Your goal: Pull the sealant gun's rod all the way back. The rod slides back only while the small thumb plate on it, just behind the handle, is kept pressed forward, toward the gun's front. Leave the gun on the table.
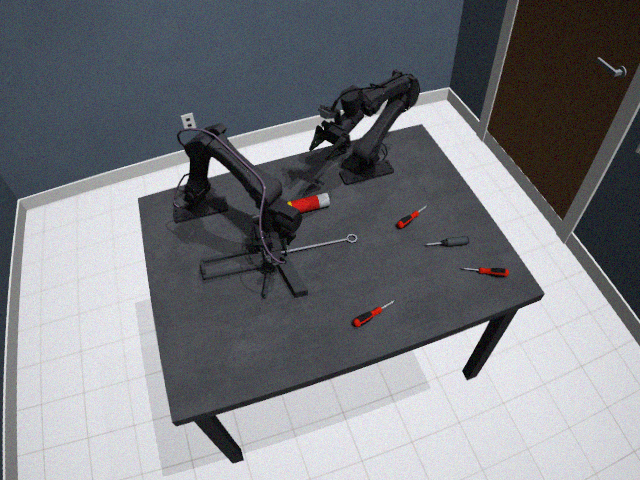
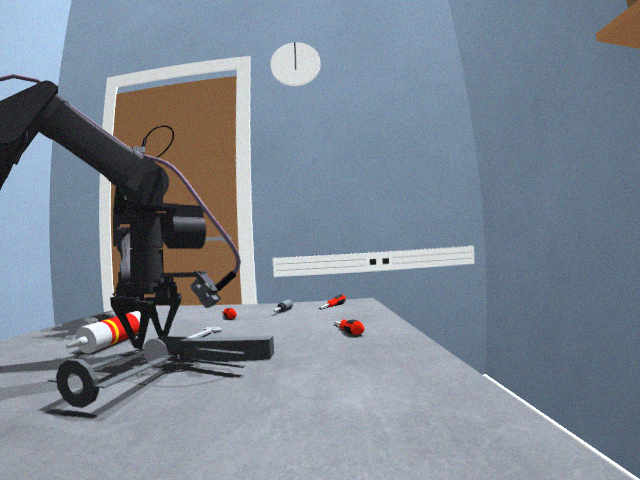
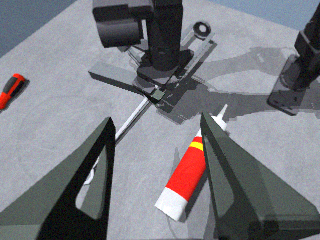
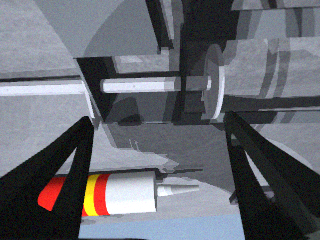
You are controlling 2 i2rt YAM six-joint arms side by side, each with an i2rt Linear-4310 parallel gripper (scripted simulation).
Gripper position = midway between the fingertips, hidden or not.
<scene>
In view: the left gripper [image 1: 317, 154], the right gripper [image 2: 151, 343] and a white cartridge [image 2: 99, 335].
The white cartridge is seen too in image 4 [image 4: 106, 194]. The left gripper shows as well in image 3 [image 3: 156, 119]. The right gripper is seen too in image 3 [image 3: 164, 88] and in image 4 [image 4: 157, 119].
</scene>
